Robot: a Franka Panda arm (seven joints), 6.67 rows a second.
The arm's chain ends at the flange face. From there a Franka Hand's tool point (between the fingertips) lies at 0.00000 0.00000 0.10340 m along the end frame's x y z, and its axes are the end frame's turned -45 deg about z.
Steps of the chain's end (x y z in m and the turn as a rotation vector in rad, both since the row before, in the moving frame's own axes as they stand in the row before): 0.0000, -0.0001, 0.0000, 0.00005, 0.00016, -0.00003; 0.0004, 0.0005, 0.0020, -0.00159, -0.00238, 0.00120; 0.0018, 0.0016, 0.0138, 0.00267, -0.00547, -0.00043; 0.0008, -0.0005, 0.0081, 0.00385, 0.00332, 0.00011; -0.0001, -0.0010, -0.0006, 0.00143, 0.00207, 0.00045; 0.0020, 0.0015, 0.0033, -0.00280, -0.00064, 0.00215; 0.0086, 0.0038, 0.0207, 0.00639, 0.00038, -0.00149
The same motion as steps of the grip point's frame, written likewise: 0.0001, -0.0001, 0.0000, -0.00008, 0.00015, -0.00003; -0.0004, 0.0006, 0.0020, 0.00056, -0.00281, 0.00120; -0.0001, 0.0018, 0.0138, 0.00576, -0.00198, -0.00043; 0.0014, 0.0002, 0.0081, 0.00037, 0.00507, 0.00011; 0.0009, -0.0007, -0.0006, -0.00045, 0.00247, 0.00045; 0.0001, 0.0026, 0.0033, -0.00153, -0.00243, 0.00215; 0.0039, 0.0083, 0.0207, 0.00425, 0.00479, -0.00149
